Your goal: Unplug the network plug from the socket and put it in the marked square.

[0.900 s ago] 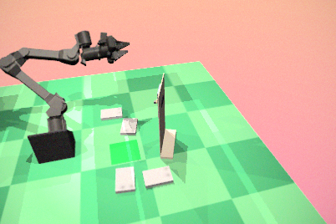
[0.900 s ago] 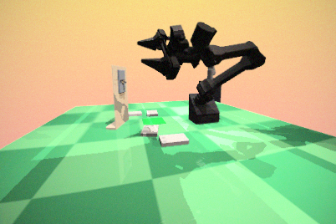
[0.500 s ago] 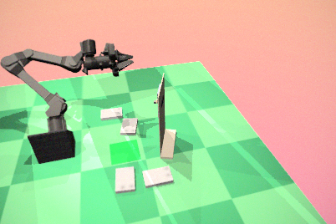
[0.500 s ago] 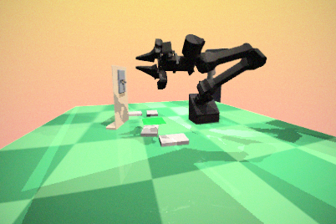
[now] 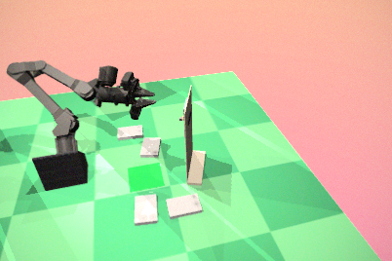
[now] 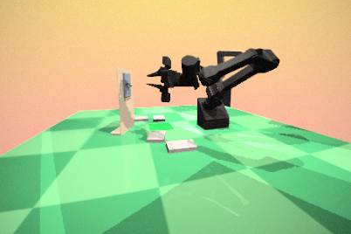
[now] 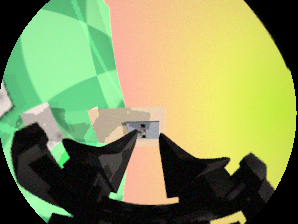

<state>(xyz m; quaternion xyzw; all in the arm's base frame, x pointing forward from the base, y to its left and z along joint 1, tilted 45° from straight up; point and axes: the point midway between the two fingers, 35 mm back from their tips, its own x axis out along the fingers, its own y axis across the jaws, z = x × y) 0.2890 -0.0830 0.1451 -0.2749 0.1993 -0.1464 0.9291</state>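
My gripper tip is now 120 mm to the left of the network plug, 70 mm short of it and 20 mm above it. Also, from my gripper tip: upright panel (130 mm to the right, 110 mm below, 90 mm ahead); green marked square (250 mm below, 110 mm to the right, 80 mm behind).
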